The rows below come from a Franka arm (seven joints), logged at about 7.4 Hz.
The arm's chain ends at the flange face. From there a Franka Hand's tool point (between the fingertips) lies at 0.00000 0.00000 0.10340 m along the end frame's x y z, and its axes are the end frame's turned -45 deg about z.
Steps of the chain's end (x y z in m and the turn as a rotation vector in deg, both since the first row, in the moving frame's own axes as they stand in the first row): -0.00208, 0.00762, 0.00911, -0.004, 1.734, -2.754; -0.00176, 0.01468, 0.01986, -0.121, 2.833, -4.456; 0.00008, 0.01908, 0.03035, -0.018, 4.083, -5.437; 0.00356, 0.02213, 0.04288, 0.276, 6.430, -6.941; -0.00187, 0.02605, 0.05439, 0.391, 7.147, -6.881
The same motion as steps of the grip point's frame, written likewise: -0.00460, 0.00608, 0.00906, -1.229, 1.223, -2.754; -0.00802, 0.01277, 0.01973, -2.089, 1.918, -4.456; -0.00801, 0.01852, 0.03009, -2.900, 2.874, -5.437; -0.00414, 0.02547, 0.04223, -4.352, 4.742, -6.941; -0.00965, 0.02510, 0.05359, -4.777, 5.330, -6.881
